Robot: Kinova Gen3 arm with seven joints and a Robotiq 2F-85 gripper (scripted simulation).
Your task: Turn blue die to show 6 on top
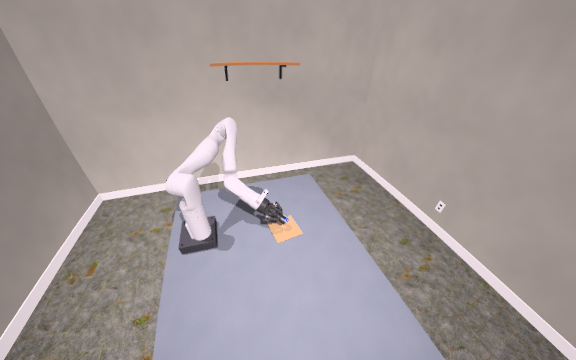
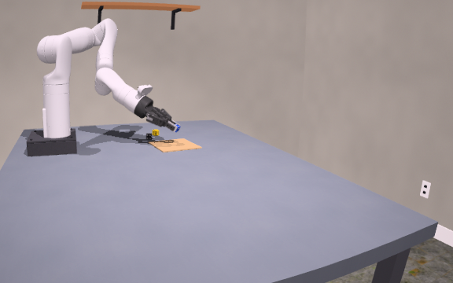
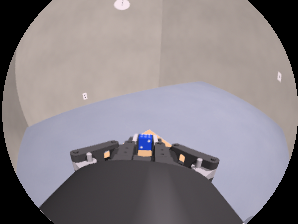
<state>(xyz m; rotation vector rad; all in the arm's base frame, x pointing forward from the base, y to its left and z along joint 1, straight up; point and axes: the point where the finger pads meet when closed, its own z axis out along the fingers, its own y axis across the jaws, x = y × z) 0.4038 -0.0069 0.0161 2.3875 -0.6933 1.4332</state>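
The mat lies 60 mm below my hand and 10 mm to the right of it. Also, from my hand: black die (110 mm to the left, 70 mm behind, 60 mm below); yellow die (170 mm to the left, 60 mm below, 30 mm behind); blue die (10 mm to the right, 10 mm below, 10 mm ahead).
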